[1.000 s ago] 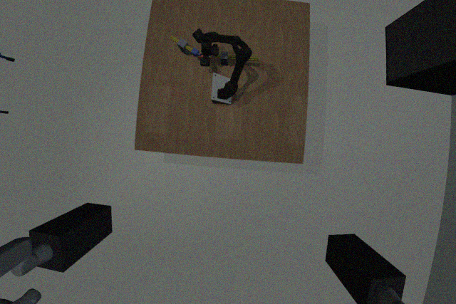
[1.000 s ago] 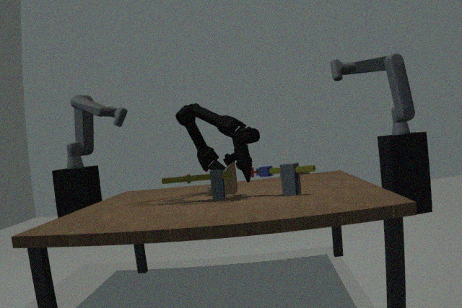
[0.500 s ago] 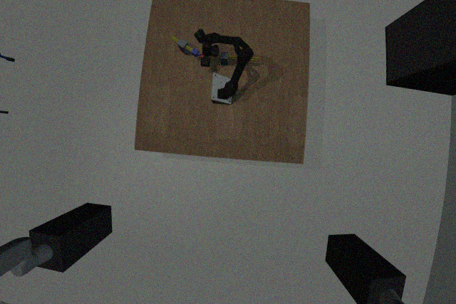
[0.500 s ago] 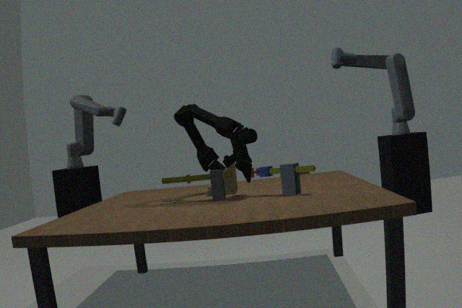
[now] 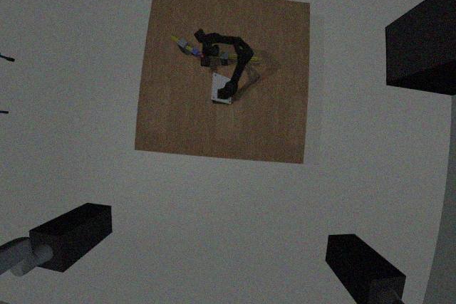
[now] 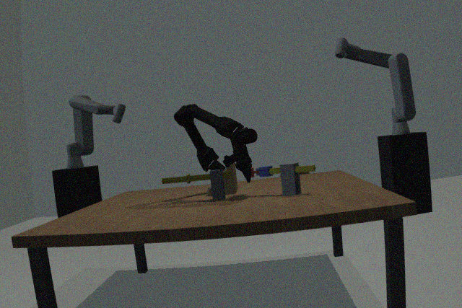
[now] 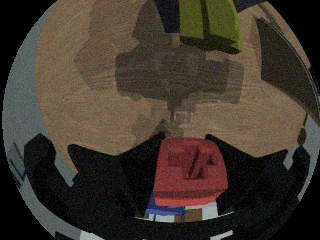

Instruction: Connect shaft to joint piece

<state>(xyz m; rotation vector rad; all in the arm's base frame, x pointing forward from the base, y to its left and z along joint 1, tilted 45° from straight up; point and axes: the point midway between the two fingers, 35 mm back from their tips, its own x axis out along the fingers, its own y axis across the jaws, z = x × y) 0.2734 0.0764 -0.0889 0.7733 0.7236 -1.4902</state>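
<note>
My gripper tip is now 4 cm below the red square joint piece and 1 cm to the right of it.
</note>
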